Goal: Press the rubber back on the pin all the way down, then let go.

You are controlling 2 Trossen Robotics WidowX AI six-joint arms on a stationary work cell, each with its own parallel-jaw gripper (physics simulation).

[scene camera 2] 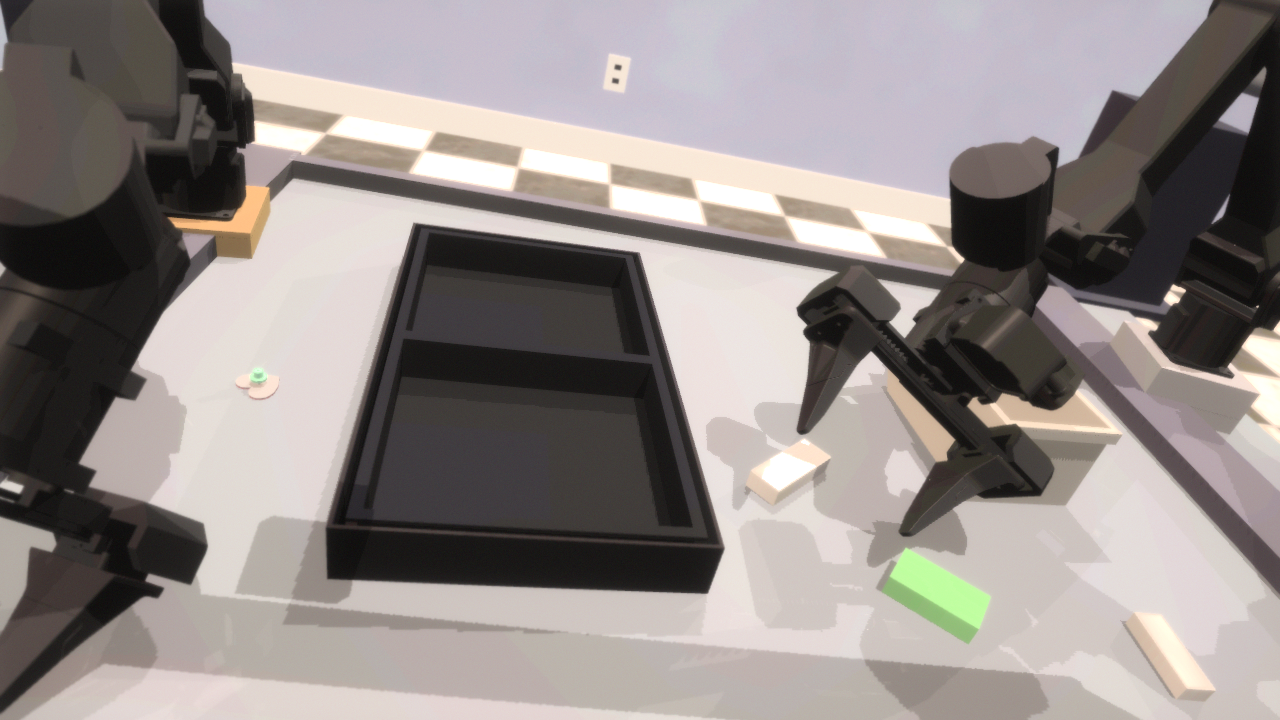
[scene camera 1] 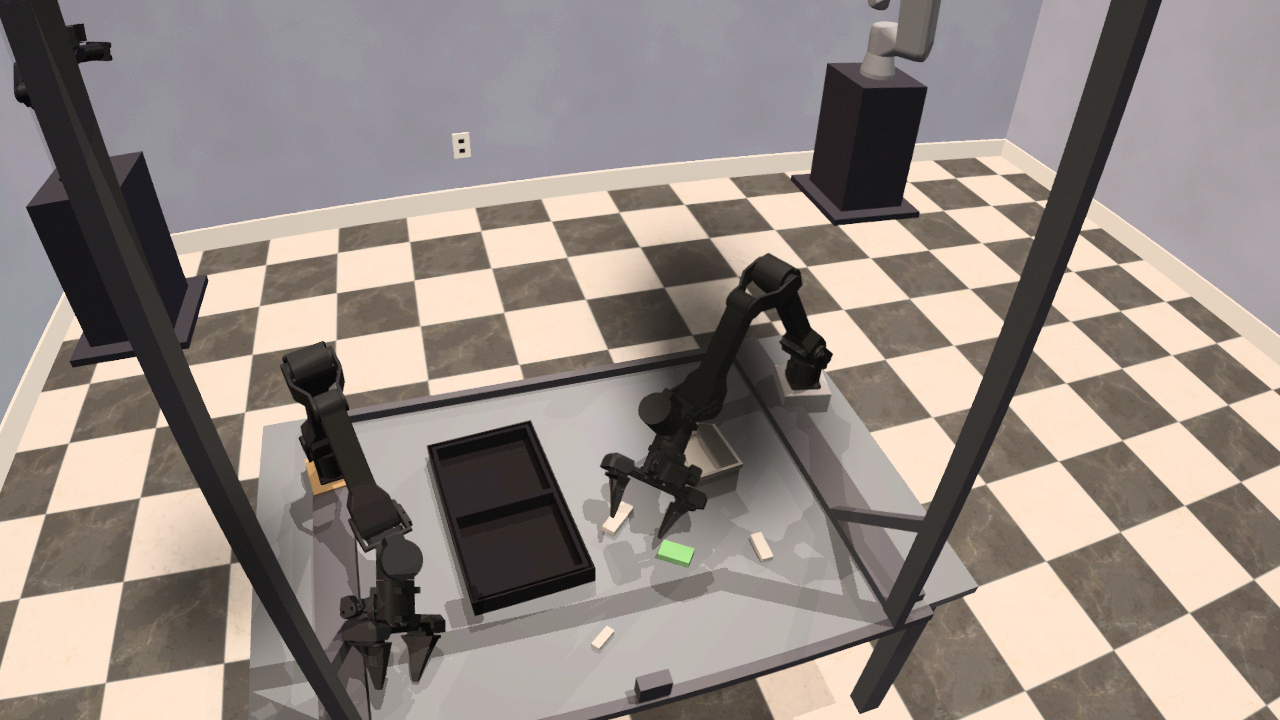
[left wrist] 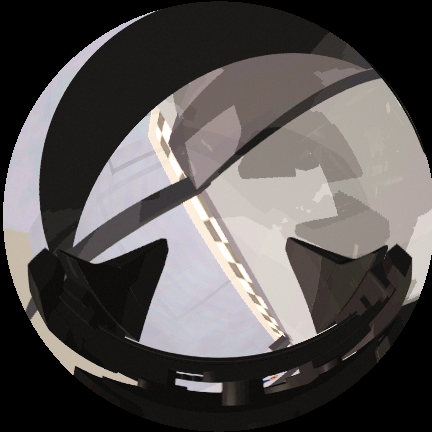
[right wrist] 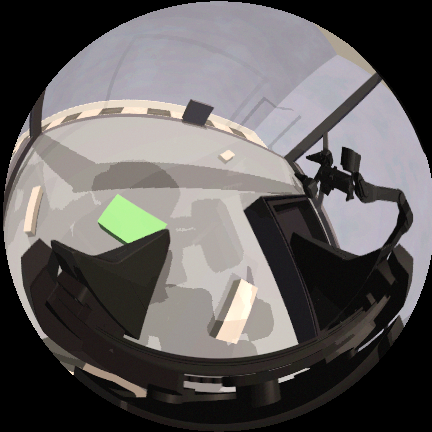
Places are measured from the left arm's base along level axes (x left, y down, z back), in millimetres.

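Pixels of known places: left gripper, between the fingertips: (scene camera 1: 397,685) (left wrist: 228,244) (right wrist: 300,165); right gripper, between the fingertips: (scene camera 2: 853,484) (scene camera 1: 635,528) (right wrist: 233,237); left arm's base, origin of its link: (scene camera 2: 198,203) (scene camera 1: 334,468); right arm's base, origin of its link: (scene camera 2: 1188,355) (scene camera 1: 802,379).
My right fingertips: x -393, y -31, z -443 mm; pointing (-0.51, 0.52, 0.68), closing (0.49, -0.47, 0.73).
Note:
For each thing: its top centre in the pictures, then the offset to it from my right fingertips. "spot": a spot on its surface instead.
- cream block, centre of its top: (scene camera 2: 792,463) (right wrist: 238,312) (scene camera 1: 618,516) dx +67, dy +42, dz -1 mm
- green block, centre of its top: (scene camera 2: 940,586) (right wrist: 130,222) (scene camera 1: 676,551) dx -48, dy +41, dz -54 mm
- black two-part tray, centre of its top: (scene camera 2: 531,346) (scene camera 1: 503,502) (right wrist: 327,280) dx +165, dy +17, dz +176 mm
- beige open box, a spot on its surface: (scene camera 2: 1065,470) spot: dx +33, dy +20, dz -210 mm
A small pinkish flat piece with a green knob (scene camera 2: 257,379), apparently the pin and its rubber back, lies on the table left of the black tray in scene camera 2. How far down the knob sits is too small to tell. It does not show in the wrist views. My left gripper (scene camera 1: 399,682) (left wrist: 228,244) is open and empty above the table's front left. My right gripper (scene camera 1: 638,526) (scene camera 2: 853,482) (right wrist: 233,237) is open and empty, right of the tray, above the table between a cream block (scene camera 1: 617,519) (scene camera 2: 788,471) (right wrist: 235,312) and a green block (scene camera 1: 675,552) (scene camera 2: 936,595) (right wrist: 131,220).
The black two-part tray (scene camera 1: 530,594) (scene camera 2: 523,559) stands mid-table. A beige open box (scene camera 1: 729,454) (scene camera 2: 1065,470) stands behind my right gripper. More cream blocks lie at the right (scene camera 1: 760,546) (scene camera 2: 1168,656) and front (scene camera 1: 603,637). A dark upright frame post (scene camera 1: 1011,358) rises at the right.

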